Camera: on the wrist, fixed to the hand. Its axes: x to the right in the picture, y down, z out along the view.
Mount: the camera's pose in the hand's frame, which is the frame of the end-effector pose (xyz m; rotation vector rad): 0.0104 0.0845 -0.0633 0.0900 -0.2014 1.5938
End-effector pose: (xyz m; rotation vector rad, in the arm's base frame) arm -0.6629 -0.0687 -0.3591 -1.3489 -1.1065 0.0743
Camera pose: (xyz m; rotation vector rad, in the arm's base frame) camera -0.5705 -0.0833 -0.4090 -1.8403 0.0736 1.4001
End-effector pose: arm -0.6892 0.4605 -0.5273 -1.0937 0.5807 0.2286
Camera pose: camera -0.7395 0.4418 -0.6188 -0.2833 1.1575 1.6385
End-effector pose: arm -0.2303 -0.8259 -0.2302 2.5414 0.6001 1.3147
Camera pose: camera -0.2551 -0.8963 -0.1548 -2.1387 1.2650 -0.8166
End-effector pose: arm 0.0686 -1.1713 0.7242 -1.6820 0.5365 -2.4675
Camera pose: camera -0.0026 -1.2386 0.6835 -0.7458 1.0881 -1.0928
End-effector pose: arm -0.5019 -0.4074 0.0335 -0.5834 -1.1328 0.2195
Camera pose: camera -0.4302 -0.3531 -0.0228 -1.2986 -0.5947 1.7017
